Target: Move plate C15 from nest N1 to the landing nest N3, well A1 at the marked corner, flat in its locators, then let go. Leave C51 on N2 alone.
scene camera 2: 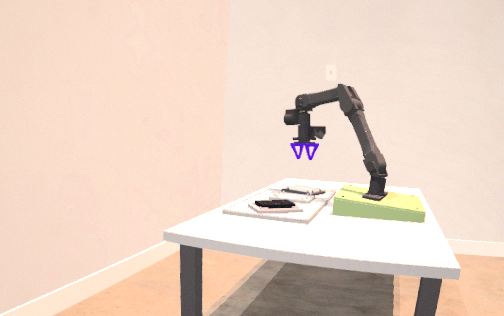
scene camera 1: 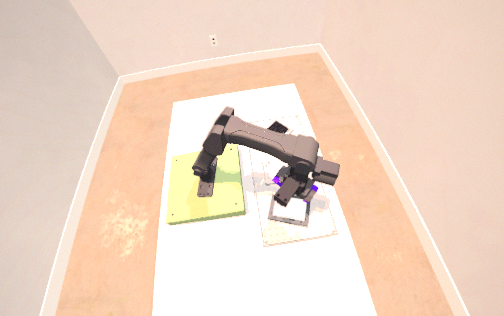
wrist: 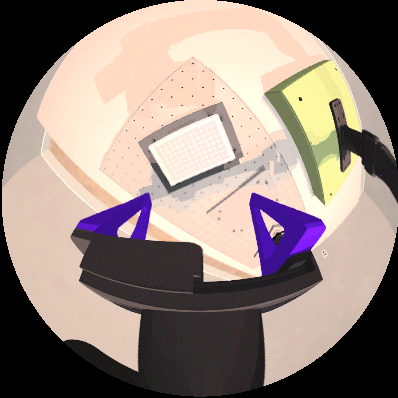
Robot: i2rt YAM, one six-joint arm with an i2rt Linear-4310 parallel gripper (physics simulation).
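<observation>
A white well plate (scene camera 1: pixel 291 210) (scene camera 2: pixel 303 190) (wrist: pixel 192 150) lies in a dark grey nest (scene camera 1: pixel 287 220) (wrist: pixel 180 127). A black well plate (scene camera 1: pixel 278 127) (scene camera 2: pixel 274 204) (wrist: pixel 278 238) sits on a pale nest at the board's other end; the arm partly covers it in scene camera 1. Between them is a pale nest (scene camera 2: pixel 295 198) with small pins and no plate, mostly hidden by the arm in scene camera 1. Labels and the marked corner are not legible. My gripper (scene camera 1: pixel 295 185) (scene camera 2: pixel 304 158) (wrist: pixel 200 197) is open and empty, pointing down high above the board near the white plate.
The nests stand on a pale perforated board (scene camera 1: pixel 280 235) (scene camera 2: pixel 240 211) (wrist: pixel 192 80) on the white table (scene camera 1: pixel 225 270) (scene camera 2: pixel 380 245). The arm's lime-green base block (scene camera 1: pixel 190 200) (scene camera 2: pixel 380 212) (wrist: pixel 310 115) stands beside the board. The arm's shadow crosses the board.
</observation>
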